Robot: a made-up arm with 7 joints.
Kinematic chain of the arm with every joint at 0, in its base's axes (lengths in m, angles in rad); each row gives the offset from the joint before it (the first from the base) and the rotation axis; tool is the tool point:
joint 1: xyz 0 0 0.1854 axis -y
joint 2: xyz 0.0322 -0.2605 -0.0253 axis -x
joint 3: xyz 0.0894 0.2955 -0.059 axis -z
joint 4: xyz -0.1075 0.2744 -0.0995 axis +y
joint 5: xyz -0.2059 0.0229 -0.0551 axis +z
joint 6: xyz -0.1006 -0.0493 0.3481 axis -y
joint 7: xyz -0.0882 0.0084 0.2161 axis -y
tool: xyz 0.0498 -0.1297 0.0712
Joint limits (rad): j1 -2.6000..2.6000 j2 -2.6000..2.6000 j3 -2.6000..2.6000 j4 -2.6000..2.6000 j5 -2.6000..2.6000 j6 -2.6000..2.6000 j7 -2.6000..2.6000
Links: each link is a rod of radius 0.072 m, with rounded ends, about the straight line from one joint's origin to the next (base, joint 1, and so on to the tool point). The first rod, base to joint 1, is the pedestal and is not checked.
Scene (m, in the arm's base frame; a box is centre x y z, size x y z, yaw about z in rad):
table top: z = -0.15
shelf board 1: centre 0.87 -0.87 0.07 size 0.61 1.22 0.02 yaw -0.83
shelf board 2: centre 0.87 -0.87 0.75 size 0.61 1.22 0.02 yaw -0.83
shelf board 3: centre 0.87 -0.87 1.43 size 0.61 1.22 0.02 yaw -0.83
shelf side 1: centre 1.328 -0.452 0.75 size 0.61 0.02 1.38 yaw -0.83
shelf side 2: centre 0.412 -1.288 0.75 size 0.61 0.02 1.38 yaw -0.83
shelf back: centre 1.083 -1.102 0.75 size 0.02 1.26 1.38 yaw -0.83
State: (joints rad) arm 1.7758 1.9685 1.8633 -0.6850 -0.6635 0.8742 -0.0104
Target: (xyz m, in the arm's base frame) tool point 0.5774 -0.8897 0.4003
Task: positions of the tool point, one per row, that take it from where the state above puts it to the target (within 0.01 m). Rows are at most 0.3 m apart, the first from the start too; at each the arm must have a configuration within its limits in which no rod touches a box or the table.
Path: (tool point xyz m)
1: 0.5975 -0.7249 1.1233
2: 0.4820 -0.6198 1.1343
3: 0.3657 -0.5129 1.0965
4: 0.2591 -0.4232 1.0090
5: 0.3867 -0.5521 0.7964
6: 0.3918 -0.6050 0.5673
7: 0.3031 -0.5898 0.4003
8: 0.4201 -0.6778 0.3999
9: 0.5118 -0.7815 0.3988
10: 0.5774 -0.8897 0.4003

